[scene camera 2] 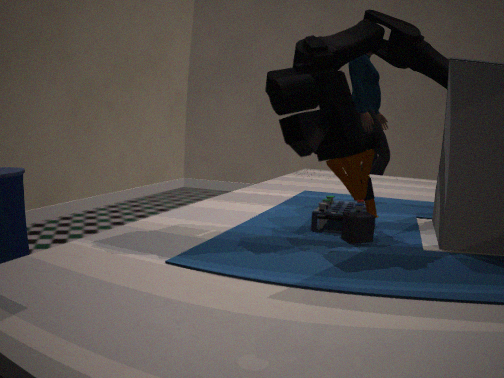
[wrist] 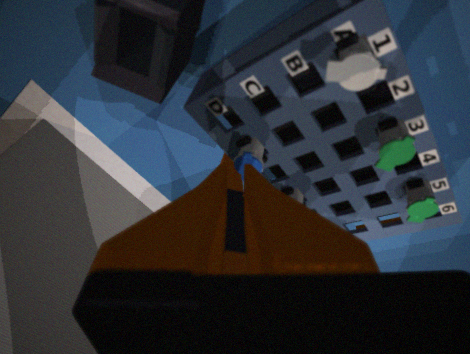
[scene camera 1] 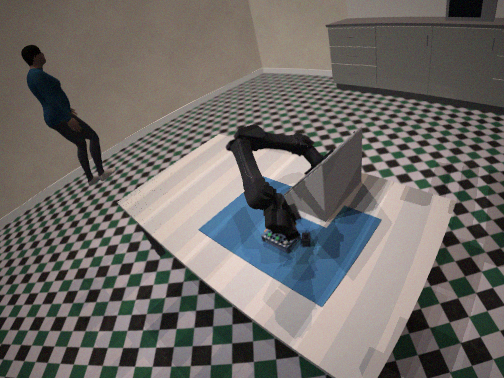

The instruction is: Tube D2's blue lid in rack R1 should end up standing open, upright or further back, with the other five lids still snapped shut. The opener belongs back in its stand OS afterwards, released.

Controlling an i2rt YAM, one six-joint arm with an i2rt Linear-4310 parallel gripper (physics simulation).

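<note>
Rack R1 sits on the blue mat. Tube D2's blue lid is right at the fingertips in the wrist view; they hide part of it, and I cannot tell whether it is snapped shut. My gripper is shut on the opener, whose dark bar shows between the orange fingers and whose tip points down at the rack's D side. The stand OS, a dark block with a hollow top, stands beside the rack without the opener.
A white lid is at A1, green lids at A3 and A5. Another tube in row D is partly hidden by a finger. A tall grey panel stands near the arm. A person stands beyond the table.
</note>
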